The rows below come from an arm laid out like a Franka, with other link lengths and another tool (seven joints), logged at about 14 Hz.
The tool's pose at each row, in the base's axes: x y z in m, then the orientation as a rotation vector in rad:
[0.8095, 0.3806, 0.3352, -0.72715, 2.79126, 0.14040]
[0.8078, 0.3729, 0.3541, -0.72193, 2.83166, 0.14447]
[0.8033, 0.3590, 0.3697, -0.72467, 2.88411, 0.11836]
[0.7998, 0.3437, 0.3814, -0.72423, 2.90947, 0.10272]
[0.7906, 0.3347, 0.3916, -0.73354, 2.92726, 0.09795]
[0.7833, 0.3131, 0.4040, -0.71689, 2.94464, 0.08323]
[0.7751, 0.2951, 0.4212, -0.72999, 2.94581, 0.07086]
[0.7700, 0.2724, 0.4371, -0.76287, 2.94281, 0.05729]
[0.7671, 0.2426, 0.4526, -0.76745, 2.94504, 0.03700]
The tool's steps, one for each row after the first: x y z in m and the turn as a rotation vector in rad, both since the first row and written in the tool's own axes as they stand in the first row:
[0.0000, -0.0053, -0.0198, -0.00962, 0.03616, 0.01230]
[0.0061, -0.0147, -0.0380, -0.00298, 0.08957, 0.01919]
[0.0131, -0.0260, -0.0524, 0.00221, 0.11542, 0.02333]
[0.0223, -0.0290, -0.0656, 0.00039, 0.13509, 0.02073]
[0.0352, -0.0439, -0.0825, 0.00865, 0.14944, 0.03339]
[0.0460, -0.0550, -0.1037, 0.01444, 0.15547, 0.02443]
[0.0566, -0.0718, -0.1236, 0.01896, 0.16281, 0.00227]
[0.0688, -0.0959, -0.1438, 0.03070, 0.16912, -0.00180]

